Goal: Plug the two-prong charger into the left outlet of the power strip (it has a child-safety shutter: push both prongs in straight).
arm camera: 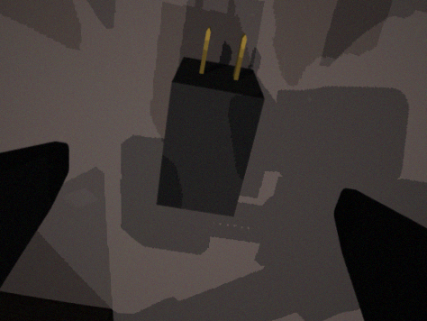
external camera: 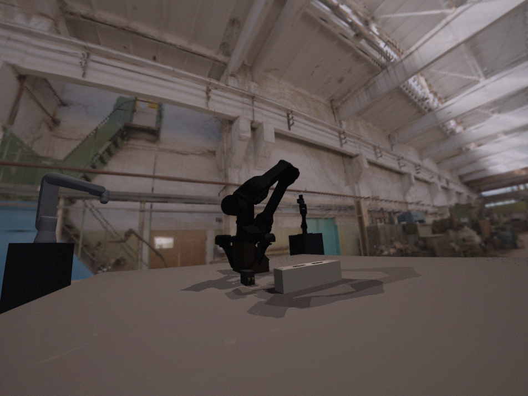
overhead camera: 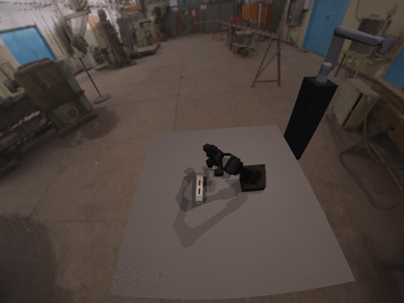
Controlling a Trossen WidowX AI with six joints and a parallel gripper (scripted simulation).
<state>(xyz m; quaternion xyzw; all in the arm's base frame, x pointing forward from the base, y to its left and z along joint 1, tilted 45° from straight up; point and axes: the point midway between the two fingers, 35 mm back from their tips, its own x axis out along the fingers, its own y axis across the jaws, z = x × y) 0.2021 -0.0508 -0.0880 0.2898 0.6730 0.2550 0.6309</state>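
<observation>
Now: gripper tip 30 mm above the black two-prong charger and 20 mm short of it.
</observation>
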